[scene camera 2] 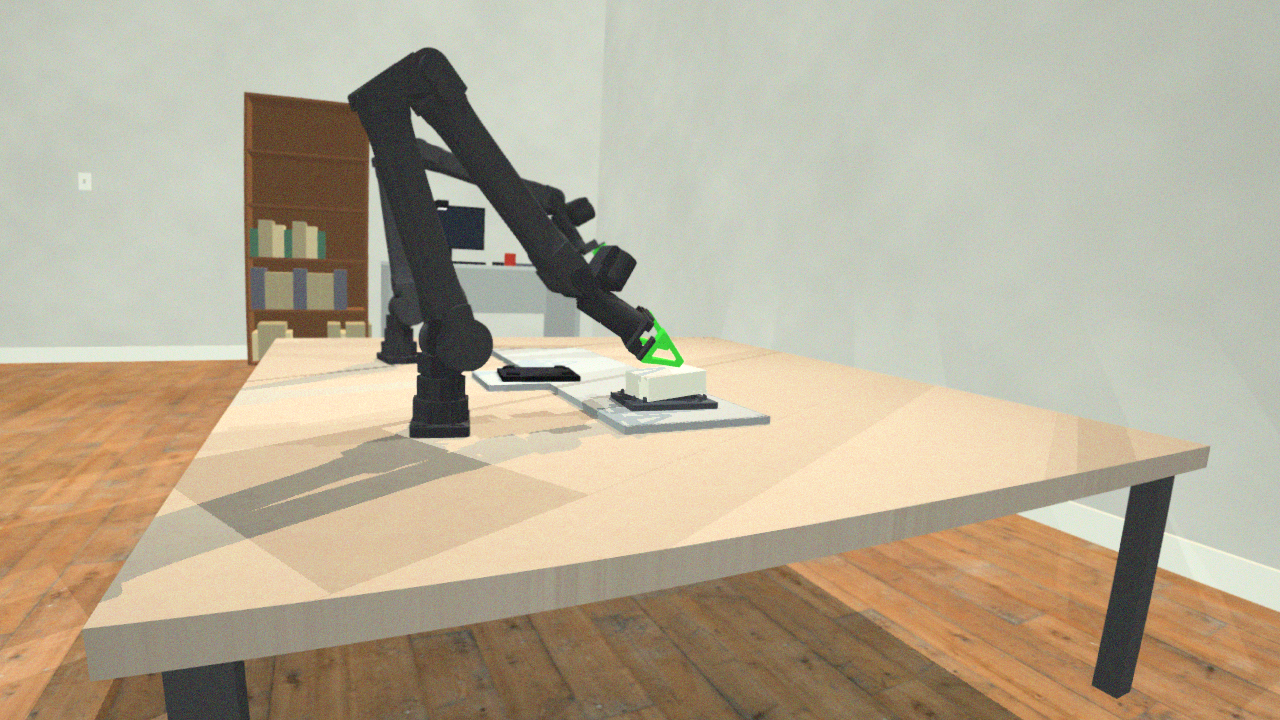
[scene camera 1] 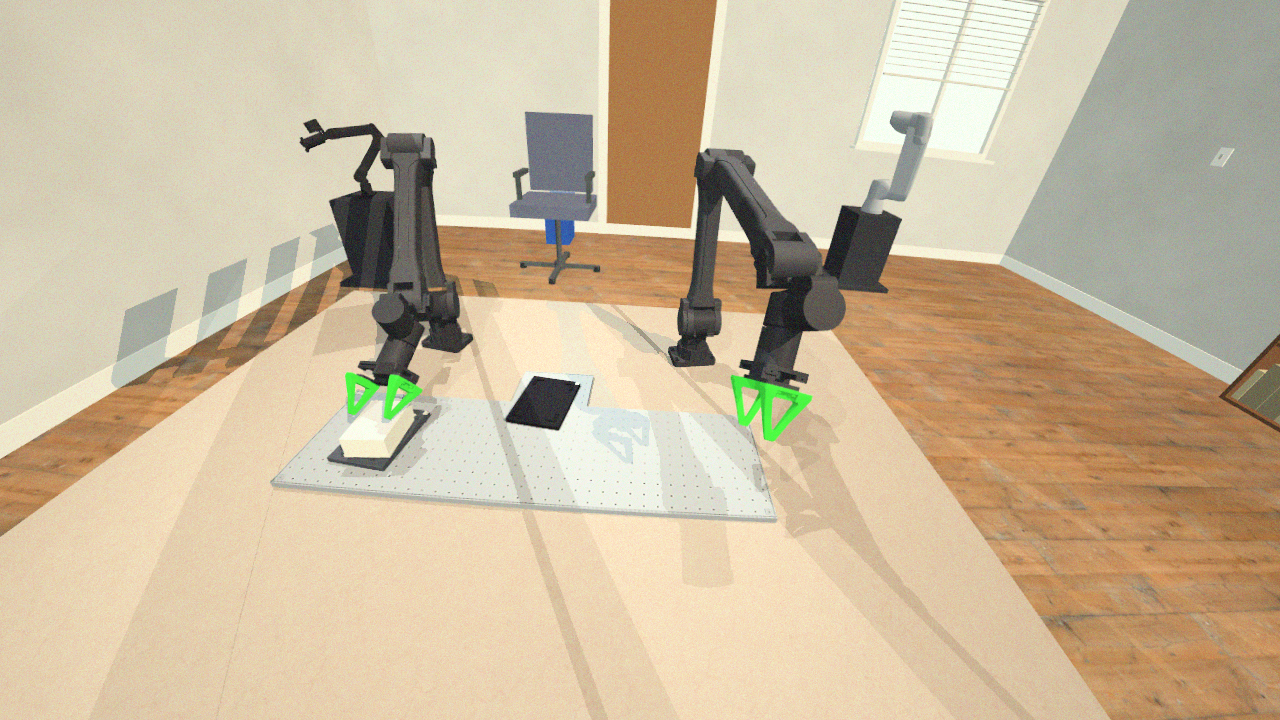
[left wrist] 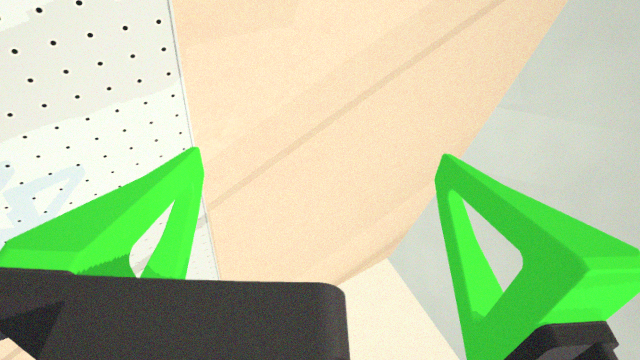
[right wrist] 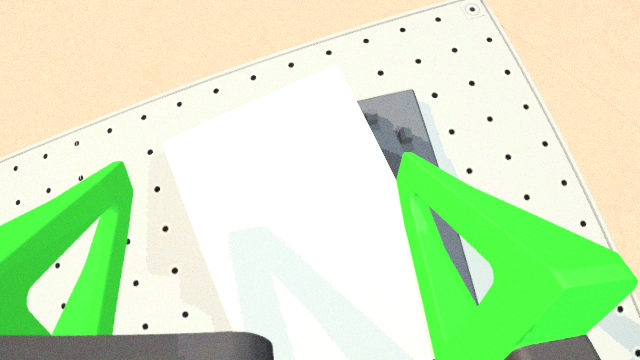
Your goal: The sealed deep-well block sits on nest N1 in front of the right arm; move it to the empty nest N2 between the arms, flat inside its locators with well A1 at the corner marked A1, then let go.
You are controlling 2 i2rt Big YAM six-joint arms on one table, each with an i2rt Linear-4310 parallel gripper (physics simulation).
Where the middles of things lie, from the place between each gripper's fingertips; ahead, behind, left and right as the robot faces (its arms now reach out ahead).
My left hand is 39 cm to the left of the black nest plate (scene camera 1: 545,399), 28 cm past it and 20 cm above it. Also, from my left hand: white block (scene camera 1: 371,435) (68 cm to the right, 17 cm below, 12 cm behind).
The white block is 50 mm below my right hand and 20 mm behind it. From my right hand the other things lie so: black nest plate 290 mm to the left, 170 mm behind, 80 mm below.
